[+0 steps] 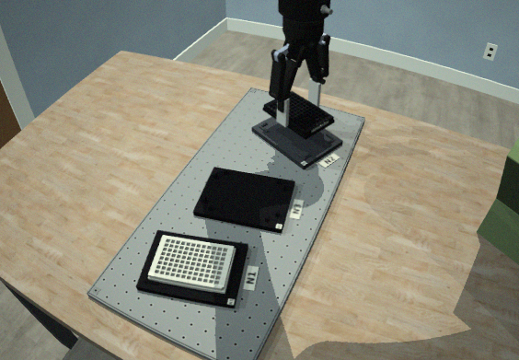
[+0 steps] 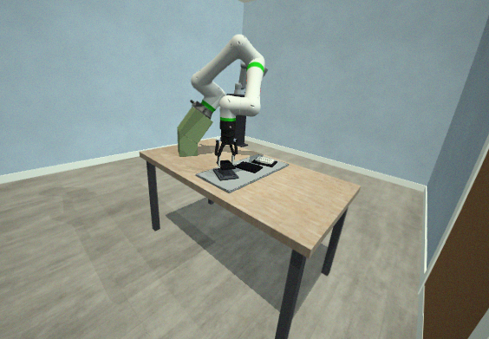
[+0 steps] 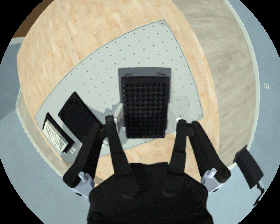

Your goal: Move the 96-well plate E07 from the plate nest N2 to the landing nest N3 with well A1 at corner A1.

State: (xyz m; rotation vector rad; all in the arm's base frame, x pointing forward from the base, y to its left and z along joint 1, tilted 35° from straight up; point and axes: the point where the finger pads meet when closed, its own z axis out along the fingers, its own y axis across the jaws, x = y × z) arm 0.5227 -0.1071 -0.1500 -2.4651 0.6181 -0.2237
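Right now the black 96-well plate E07 is 20 mm below my hand. Also, from my hand: label N3: 190 mm to the left, 90 mm below, 80 mm behind; then plate nest N2: 80 mm below; then label N2: 90 mm below, 90 mm behind, 40 mm to the left.
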